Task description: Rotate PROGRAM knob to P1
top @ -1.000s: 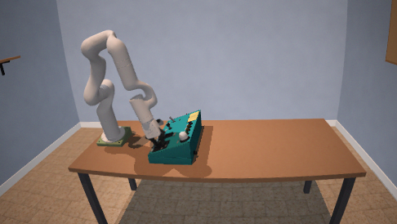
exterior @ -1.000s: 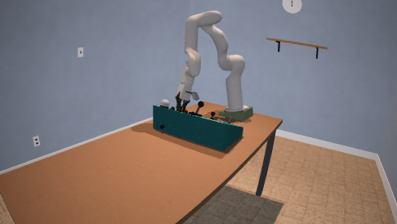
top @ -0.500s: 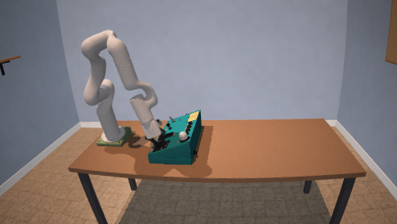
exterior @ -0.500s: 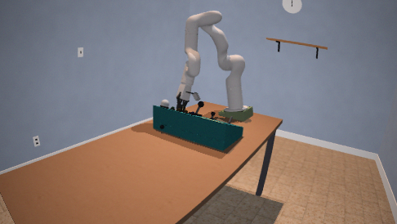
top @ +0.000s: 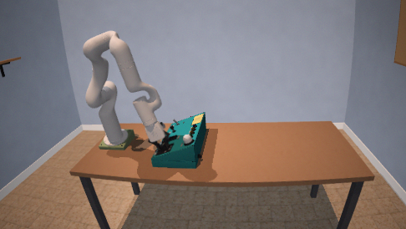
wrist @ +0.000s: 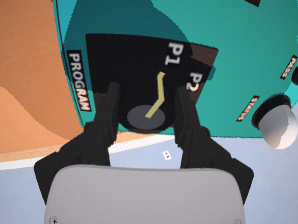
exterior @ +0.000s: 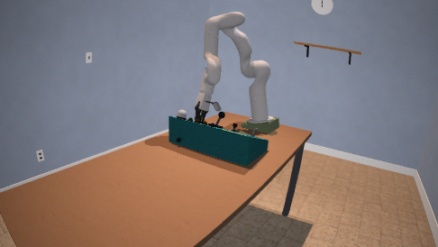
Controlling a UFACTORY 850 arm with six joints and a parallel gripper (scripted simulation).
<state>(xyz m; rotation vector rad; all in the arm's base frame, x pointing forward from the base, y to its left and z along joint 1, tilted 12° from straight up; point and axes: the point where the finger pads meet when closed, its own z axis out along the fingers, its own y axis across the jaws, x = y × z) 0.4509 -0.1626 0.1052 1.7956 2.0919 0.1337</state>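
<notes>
The program knob is 1 cm to the left of my hand and 1 cm below it. Round my hand: teal console (2 cm ahead, 19 cm to the left, 3 cm below); then cycle lever (3 cm behind, 12 cm to the left, 1 cm above); then mode knob (2 cm behind, 24 cm to the left).
</notes>
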